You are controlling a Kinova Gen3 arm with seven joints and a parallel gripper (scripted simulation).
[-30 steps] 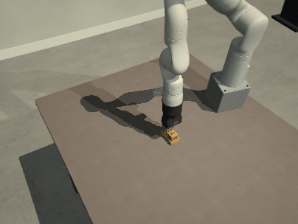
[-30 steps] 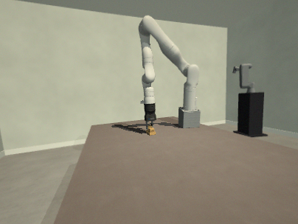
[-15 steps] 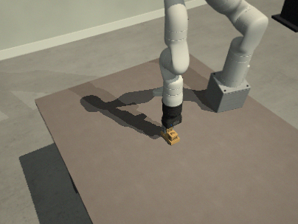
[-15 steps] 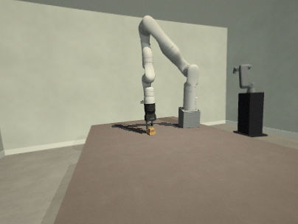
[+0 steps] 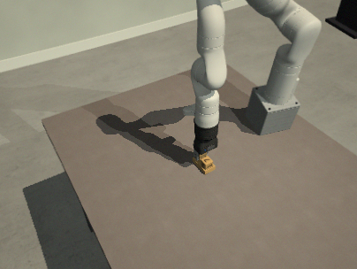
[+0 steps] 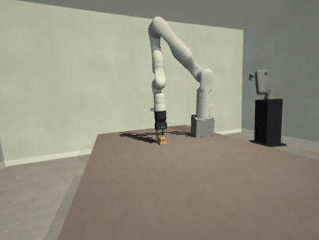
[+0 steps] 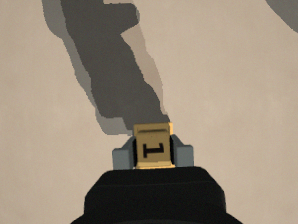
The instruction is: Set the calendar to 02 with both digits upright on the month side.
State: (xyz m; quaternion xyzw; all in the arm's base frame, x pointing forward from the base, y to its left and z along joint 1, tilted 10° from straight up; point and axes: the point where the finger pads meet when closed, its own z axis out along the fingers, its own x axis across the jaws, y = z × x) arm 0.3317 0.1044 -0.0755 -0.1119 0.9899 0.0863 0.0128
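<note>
Right now the orange cube is 10 mm below my hand. The rest, counted from my hand: tray (10 mm behind, 20 mm to the left, 40 mm below).
</note>
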